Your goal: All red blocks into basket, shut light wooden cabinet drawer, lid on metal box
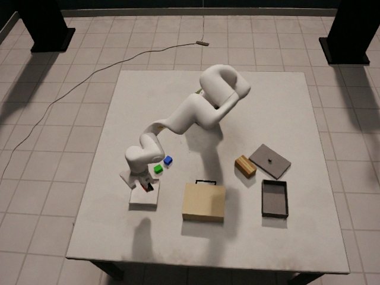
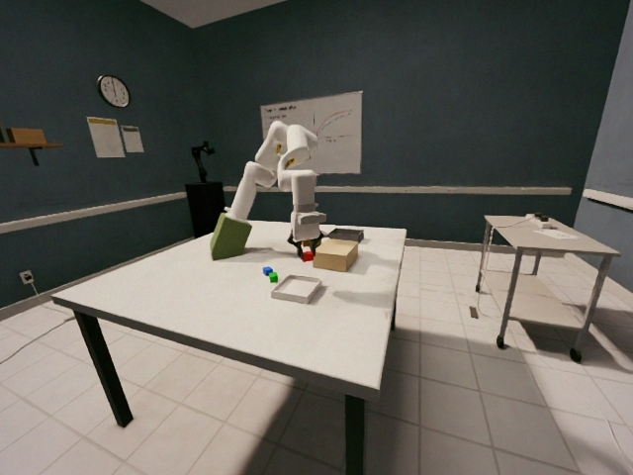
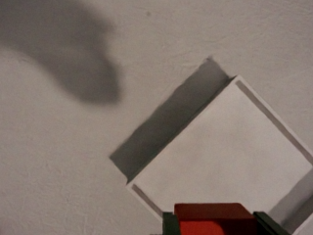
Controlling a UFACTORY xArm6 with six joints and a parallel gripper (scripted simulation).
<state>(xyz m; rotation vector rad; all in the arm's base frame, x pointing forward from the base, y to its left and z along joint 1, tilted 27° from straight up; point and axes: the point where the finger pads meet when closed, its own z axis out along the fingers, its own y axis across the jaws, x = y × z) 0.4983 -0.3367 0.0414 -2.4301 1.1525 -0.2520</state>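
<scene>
My gripper is now 140 mm above the white basket, 30 mm to the left of it and 30 mm past it. Also, from my hand: blue block 220 mm behind, 140 mm below, 80 mm to the left; light wooden cabinet 280 mm to the left, 110 mm below, 30 mm ahead; drawer 280 mm to the left, 110 mm below, 20 mm ahead.
</scene>
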